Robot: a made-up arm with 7 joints.
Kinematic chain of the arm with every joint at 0, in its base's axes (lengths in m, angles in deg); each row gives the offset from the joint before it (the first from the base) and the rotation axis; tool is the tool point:
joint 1: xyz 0 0 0.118 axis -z
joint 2: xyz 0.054 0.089 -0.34 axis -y
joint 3: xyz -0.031 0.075 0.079 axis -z
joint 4: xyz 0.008 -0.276 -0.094 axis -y
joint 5: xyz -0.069 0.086 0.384 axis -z
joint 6: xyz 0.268 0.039 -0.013 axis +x
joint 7: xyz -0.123 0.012 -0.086 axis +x
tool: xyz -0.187 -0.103 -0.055
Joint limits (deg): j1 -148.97..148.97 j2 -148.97..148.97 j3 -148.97..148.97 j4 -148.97..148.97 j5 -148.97..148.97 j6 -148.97..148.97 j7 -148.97..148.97
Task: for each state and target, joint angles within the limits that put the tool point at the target. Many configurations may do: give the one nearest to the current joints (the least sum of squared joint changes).
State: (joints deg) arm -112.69 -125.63 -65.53 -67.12 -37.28 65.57 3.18
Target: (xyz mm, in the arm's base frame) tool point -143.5 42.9 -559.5
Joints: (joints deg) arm -109.02 -148.33 -49.59 -56.43 -65.14 70.70 4.80
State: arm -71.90 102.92 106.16 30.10 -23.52 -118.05 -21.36
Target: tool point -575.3 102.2 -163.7
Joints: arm -50.82 91.03 126.21 29.34 -13.61 -135.02 -46.57
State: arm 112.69 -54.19 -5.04 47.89 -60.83 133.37 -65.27
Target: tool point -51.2 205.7 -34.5
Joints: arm 114.76 -42.58 -22.24 60.41 -59.33 125.45 -66.57
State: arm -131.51 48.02 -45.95 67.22 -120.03 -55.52 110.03
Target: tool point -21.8 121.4 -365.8
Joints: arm -148.97 67.42 -19.95 102.25 -126.02 -51.36 111.94
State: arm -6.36 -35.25 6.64 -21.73 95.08 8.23 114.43
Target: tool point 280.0 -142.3 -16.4
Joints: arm 9.44 -27.07 11.01 -8.81 110.19 35.74 129.90
